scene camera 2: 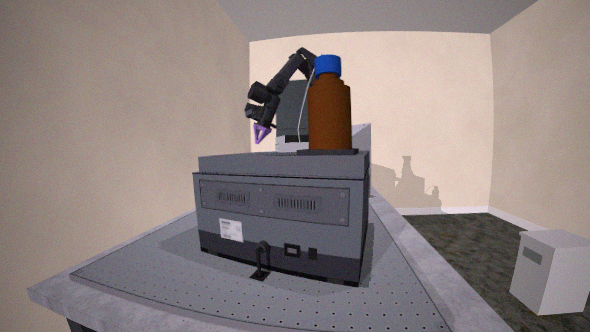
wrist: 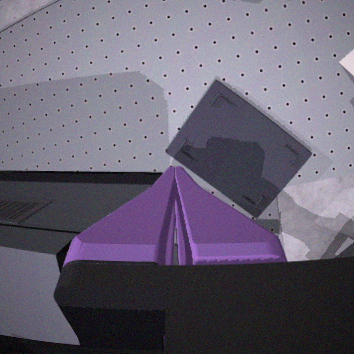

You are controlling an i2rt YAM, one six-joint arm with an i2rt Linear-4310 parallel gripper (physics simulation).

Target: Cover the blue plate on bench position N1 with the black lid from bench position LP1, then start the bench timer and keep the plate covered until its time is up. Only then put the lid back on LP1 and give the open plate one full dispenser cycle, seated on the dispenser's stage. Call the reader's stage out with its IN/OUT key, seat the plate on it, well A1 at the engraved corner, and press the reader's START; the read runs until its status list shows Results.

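Places are measured from the arm's base along level axes (x ahead, y left, z up), in centimetres.
Pixels of known places: gripper, fingertip midpoint: (scene camera 2: 256,144) (wrist: 174,177).
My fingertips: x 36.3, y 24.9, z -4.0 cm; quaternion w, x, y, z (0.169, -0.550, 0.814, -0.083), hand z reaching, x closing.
Note:
For each thing: its top centre in the pictures, then the offset to it from my fingertips. "*": a spot on its surface instead.
- large grey instrument, surface spot: (scene camera 2: 280,200) * dx -15.8, dy +46.5, dz -10.7 cm
- dark rectangular pad, surface spot: (wrist: 240,120) * dx -0.9, dy -4.1, dz -24.9 cm
- brown bottle, surface spot: (scene camera 2: 330,117) * dx -25.0, dy +45.1, dz +3.8 cm
- light housing, surface spot: (wrist: 30,290) * dx -6.4, dy +16.3, dz -2.9 cm
- pale corner, surface spot: (wrist: 348,62) * dx +2.1, dy -19.9, dz -25.2 cm
My gripper (scene camera 2: 258,140) (wrist: 174,177) is shut, with its purple fingertips together and nothing between them. In scene camera 2 it hangs in the air, tips down, left of the brown bottle and beyond the large grey instrument (scene camera 2: 280,200). In the wrist view, a dark rectangular pad (wrist: 240,120) with raised corner marks lies on the bench just beyond and right of the fingertips; a shadow falls across it, no plate or lid stands on it, and its label does not show. The blue plate, the black lid and the timer's display do not show in either view.
The brown bottle (scene camera 2: 330,117) with a blue cap stands on the instrument, with a thin tube beside it. A tall dark grey unit (scene camera 2: 291,107) stands behind. In the wrist view, an instrument's dark and light housing (wrist: 30,290) fills the lower left, and a pale corner (wrist: 348,62) shows at right.

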